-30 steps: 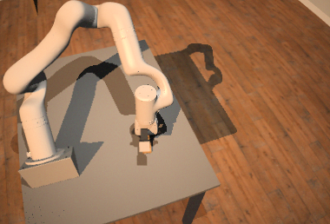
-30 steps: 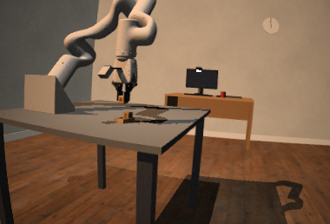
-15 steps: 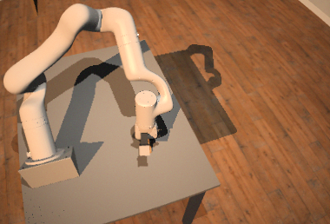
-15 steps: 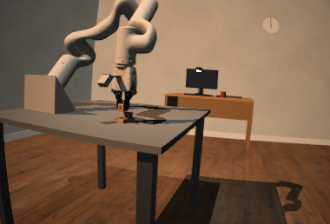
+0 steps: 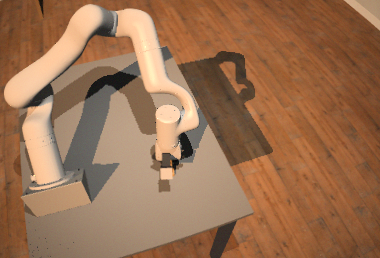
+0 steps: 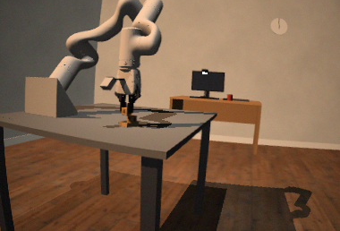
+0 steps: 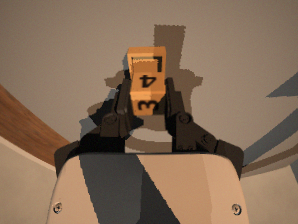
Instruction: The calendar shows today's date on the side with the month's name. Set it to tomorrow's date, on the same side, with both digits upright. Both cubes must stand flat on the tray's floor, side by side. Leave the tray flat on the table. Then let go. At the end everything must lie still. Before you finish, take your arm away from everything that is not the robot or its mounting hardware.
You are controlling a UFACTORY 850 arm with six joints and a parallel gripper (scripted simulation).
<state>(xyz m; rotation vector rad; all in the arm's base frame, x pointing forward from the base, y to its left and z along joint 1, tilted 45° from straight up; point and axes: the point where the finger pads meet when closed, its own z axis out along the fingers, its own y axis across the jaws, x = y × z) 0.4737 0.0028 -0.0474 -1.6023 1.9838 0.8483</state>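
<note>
Right now my hand is 10 mm above the orange cube. Also, from my hand: calendar cube 10 mm ahead, 30 mm to the left, 50 mm below; orange tray 20 mm to the left, 60 mm below.
</note>
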